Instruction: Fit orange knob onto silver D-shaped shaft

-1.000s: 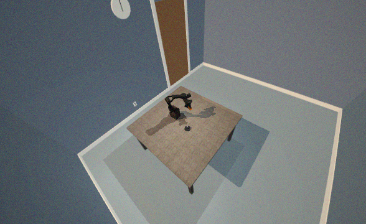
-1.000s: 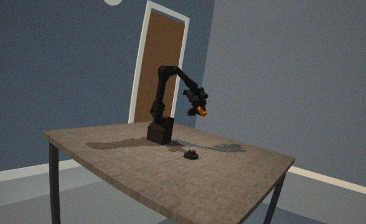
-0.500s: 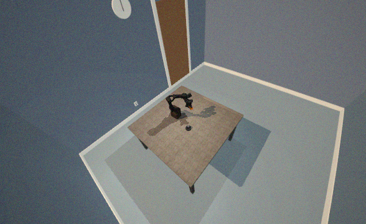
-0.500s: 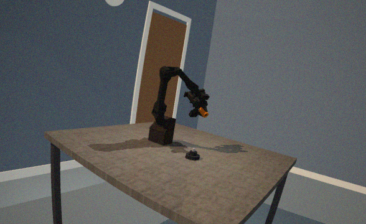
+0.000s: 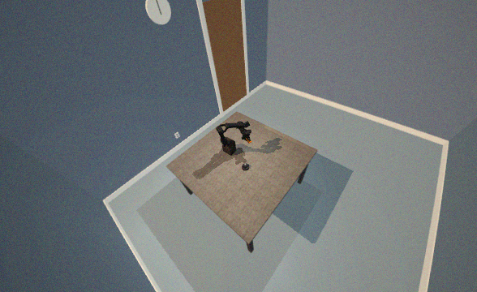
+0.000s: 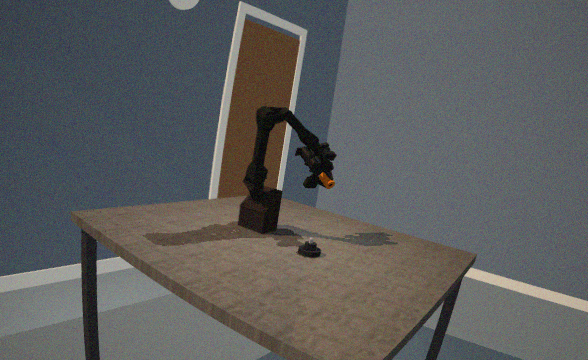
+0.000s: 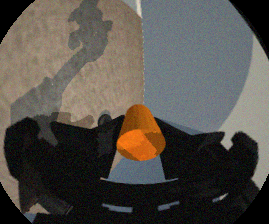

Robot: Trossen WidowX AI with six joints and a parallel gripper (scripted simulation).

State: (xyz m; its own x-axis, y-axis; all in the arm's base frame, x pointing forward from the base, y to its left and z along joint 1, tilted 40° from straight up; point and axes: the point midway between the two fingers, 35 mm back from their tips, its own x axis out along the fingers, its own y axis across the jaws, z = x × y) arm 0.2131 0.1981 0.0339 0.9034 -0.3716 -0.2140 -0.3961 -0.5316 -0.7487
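The orange knob is 30 mm behind my gripper tip and 20 mm above it. The rest, counted from my gripper tip: dark round pedestal: 220 mm below, 160 mm to the right, 70 mm ahead.
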